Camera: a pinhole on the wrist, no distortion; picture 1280 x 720 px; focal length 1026.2 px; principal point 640.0 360.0 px. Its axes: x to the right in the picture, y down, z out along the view. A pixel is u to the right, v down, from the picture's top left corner.
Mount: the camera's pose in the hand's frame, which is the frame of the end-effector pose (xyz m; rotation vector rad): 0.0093 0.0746 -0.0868 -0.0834 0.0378 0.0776
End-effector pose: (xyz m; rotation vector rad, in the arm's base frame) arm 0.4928 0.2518 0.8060 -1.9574 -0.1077 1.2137
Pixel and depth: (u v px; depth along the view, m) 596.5 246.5 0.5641
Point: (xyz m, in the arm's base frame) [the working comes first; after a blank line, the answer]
In the camera's frame: -0.0239 -0.0624 0.5641

0.1033 0.5005 0.6598
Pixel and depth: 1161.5 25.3 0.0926
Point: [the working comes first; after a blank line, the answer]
In the camera's frame: 0.0471 -0.0302 0.0926

0.5029 0.2462 0.7232
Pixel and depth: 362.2 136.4 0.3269
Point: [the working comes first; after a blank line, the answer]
In the camera's frame: -0.0885 -0.0712 0.3269

0.2578 0.3531 0.7820
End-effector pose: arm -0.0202 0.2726 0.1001 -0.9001 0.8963 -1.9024
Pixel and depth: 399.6 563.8 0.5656
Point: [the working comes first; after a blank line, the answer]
In the camera's frame: -0.1325 0.1123 0.5656

0.5039 0.1664 0.1162
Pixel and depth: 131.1 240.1 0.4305
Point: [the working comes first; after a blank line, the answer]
In the camera's frame: -0.2135 -0.0503 0.4305

0.3675 0.3311 0.1905
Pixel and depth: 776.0 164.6 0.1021
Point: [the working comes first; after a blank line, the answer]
In the camera's frame: 0.0135 -0.0194 0.1021

0.0061 0.2180 0.0604
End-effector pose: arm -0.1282 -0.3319 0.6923 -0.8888 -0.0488 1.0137
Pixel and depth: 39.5 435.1 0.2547
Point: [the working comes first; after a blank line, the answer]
In the camera's frame: -0.1490 0.0186 0.2547

-0.3480 -0.3016 0.7831
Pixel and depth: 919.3 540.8 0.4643
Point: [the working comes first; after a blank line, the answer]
In the camera's frame: 0.1264 0.0818 0.4643

-0.3469 0.0482 0.7457
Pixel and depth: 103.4 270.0 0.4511
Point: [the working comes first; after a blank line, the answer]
In the camera's frame: -0.2359 -0.0396 0.4511

-0.4417 -0.2420 0.9759
